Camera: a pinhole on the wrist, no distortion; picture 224 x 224 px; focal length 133.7 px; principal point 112.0 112.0 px. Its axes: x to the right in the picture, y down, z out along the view. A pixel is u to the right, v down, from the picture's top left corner.
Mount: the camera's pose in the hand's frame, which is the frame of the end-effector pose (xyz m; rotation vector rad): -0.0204 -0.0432 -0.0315 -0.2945 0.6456 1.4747
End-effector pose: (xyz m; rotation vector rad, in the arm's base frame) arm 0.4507 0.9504 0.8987 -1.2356 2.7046 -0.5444
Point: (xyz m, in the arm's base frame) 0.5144 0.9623 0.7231
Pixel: 72.2 169.9
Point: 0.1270 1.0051 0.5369
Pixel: 166.1 91.7
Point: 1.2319 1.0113 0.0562
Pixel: outside the picture
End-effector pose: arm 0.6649 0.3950 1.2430 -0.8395 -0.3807 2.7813
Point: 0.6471 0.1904 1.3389
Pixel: 162.9 183.0
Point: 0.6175 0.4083 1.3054
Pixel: 50.7 102.6
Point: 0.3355 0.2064 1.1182
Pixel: 169.1 24.4
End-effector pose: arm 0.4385 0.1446 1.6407 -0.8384 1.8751 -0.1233
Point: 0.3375 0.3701 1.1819
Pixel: 179.2 67.7
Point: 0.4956 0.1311 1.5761
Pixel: 72.9 67.3
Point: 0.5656 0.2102 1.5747
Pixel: 70.0 141.0
